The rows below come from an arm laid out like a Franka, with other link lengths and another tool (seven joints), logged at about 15 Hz.
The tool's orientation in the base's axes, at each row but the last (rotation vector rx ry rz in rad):
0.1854 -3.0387 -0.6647
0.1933 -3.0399 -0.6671
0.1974 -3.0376 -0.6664
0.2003 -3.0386 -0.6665
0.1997 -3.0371 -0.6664
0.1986 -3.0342 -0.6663
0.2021 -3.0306 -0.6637
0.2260 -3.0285 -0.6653
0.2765 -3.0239 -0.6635
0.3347 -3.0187 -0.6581
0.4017 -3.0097 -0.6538
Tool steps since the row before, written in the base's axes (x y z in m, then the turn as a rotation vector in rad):
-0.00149 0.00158 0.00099 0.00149 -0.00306 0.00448
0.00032 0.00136 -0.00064 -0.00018 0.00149 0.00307
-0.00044 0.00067 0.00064 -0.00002 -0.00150 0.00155
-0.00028 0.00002 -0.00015 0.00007 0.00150 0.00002
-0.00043 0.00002 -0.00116 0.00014 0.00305 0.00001
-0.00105 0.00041 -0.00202 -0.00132 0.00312 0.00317
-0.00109 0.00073 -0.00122 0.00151 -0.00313 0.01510
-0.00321 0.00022 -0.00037 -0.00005 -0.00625 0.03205
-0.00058 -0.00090 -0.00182 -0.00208 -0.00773 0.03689
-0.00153 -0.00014 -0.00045 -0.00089 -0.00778 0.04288
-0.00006 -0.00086 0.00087 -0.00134 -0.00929 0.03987
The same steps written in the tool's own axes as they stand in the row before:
0.00129 0.00200 -0.00017 -0.00111 -0.00105 -0.00541
-0.00049 0.00092 0.00113 -0.00002 0.00265 -0.00216
0.00035 0.00092 -0.00028 0.00021 -0.00070 -0.00203
0.00028 -0.00001 0.00016 -0.00027 0.00135 0.00060
0.00043 -0.00042 0.00108 -0.00054 0.00273 0.00125
0.00099 -0.00035 0.00206 0.00090 0.00429 -0.00151
0.00098 0.00028 0.00148 -0.00102 0.00332 -0.01510
0.00314 0.00047 0.00063 0.00100 0.00783 -0.03169
0.00074 -0.00147 0.00132 0.00324 0.00887 -0.03655
0.00153 0.00000 0.00047 0.00201 0.01107 -0.04211
0.00026 -0.00038 -0.00113 0.00290 0.00861 -0.03994

